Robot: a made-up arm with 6 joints. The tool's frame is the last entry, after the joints.
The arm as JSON. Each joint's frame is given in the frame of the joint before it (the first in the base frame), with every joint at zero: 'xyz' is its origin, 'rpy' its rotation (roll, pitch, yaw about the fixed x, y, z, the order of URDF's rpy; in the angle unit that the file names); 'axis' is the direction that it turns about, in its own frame. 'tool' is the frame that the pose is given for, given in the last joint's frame.
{
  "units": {
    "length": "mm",
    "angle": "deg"
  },
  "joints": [
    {
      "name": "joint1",
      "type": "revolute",
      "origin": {
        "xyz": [
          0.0,
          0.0,
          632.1
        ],
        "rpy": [
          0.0,
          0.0,
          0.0
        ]
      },
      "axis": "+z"
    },
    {
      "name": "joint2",
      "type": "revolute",
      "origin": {
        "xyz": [
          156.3,
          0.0,
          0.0
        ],
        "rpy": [
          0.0,
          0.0,
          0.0
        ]
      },
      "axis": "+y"
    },
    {
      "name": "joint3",
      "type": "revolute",
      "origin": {
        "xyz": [
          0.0,
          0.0,
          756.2
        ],
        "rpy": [
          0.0,
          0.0,
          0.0
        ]
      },
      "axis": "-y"
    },
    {
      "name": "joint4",
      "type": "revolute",
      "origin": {
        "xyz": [
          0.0,
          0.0,
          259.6
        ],
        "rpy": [
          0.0,
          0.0,
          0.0
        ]
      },
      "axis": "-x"
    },
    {
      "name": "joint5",
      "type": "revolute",
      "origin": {
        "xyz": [
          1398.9,
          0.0,
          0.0
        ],
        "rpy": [
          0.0,
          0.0,
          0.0
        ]
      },
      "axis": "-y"
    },
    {
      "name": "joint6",
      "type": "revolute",
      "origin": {
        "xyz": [
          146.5,
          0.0,
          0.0
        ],
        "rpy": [
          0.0,
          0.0,
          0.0
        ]
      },
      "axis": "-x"
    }
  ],
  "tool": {
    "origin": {
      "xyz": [
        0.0,
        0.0,
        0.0
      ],
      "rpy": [
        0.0,
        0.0,
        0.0
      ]
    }
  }
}
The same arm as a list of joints. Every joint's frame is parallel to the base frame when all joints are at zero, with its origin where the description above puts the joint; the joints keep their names.
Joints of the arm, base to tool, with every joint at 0 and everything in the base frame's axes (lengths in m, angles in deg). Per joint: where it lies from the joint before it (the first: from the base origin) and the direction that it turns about. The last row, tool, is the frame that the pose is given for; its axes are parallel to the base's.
joint1: offset 0.0000 0.0000 0.6321 axis +z
joint2: offset 0.1563 0.0000 0.0000 axis +y
joint3: offset 0.0000 0.0000 0.7562 axis -y
joint4: offset 0.0000 0.0000 0.2596 axis -x
joint5: offset 1.3989 0.0000 0.0000 axis -y
joint6: offset 0.1465 0.0000 0.0000 axis -x
tool: offset 0.0000 0.0000 0.0000

